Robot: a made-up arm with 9 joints. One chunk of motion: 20 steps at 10 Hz.
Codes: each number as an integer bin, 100 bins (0 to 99) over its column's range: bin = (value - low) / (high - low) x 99, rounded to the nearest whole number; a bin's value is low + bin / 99 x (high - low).
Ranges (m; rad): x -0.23..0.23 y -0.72..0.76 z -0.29..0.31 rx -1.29..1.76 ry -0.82..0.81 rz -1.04..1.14
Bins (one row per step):
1: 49 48 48 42 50 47
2: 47 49 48 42 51 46
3: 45 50 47 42 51 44
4: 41 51 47 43 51 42
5: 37 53 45 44 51 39
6: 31 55 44 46 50 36
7: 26 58 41 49 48 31
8: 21 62 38 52 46 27
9: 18 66 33 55 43 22
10: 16 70 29 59 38 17
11: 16 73 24 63 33 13
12: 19 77 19 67 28 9
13: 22 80 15 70 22 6
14: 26 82 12 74 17 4
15: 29 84 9 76 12 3
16: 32 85 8 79 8 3
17: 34 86 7 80 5 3
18: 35 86 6 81 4 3
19: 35 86 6 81 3 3
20: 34 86 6 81 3 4
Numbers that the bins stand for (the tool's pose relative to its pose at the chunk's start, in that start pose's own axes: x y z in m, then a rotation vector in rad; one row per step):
1: -0.0023 -0.0024 0.0009 0.0039 0.0032 -0.0051
2: -0.0116 0.0125 0.0009 0.0039 0.0197 -0.0271
3: -0.0209 0.0275 -0.0052 0.0039 0.0197 -0.0711
4: -0.0395 0.0424 -0.0052 0.0347 0.0197 -0.1152
5: -0.0581 0.0723 -0.0173 0.0656 0.0197 -0.1812
6: -0.0860 0.1022 -0.0233 0.1272 0.0032 -0.2473
7: -0.1092 0.1471 -0.0415 0.2196 -0.0297 -0.3574
8: -0.1324 0.2069 -0.0597 0.3120 -0.0626 -0.4455
9: -0.1464 0.2667 -0.0900 0.4044 -0.1120 -0.5556
10: -0.1557 0.3265 -0.1142 0.5277 -0.1943 -0.6657
11: -0.1557 0.3713 -0.1445 0.6509 -0.2767 -0.7537
12: -0.1417 0.4311 -0.1748 0.7741 -0.3590 -0.8418
13: -0.1278 0.4760 -0.1991 0.8666 -0.4578 -0.9079
14: -0.1092 0.5059 -0.2173 0.9898 -0.5401 -0.9519
15: -0.0953 0.5358 -0.2355 1.0514 -0.6224 -0.9739
16: -0.0813 0.5507 -0.2415 1.1438 -0.6883 -0.9739
17: -0.0720 0.5657 -0.2476 1.1746 -0.7377 -0.9739
18: -0.0674 0.5657 -0.2536 1.2055 -0.7541 -0.9739
19: -0.0674 0.5657 -0.2536 1.2055 -0.7706 -0.9739
20: -0.0720 0.5657 -0.2536 1.2055 -0.7706 -0.9519

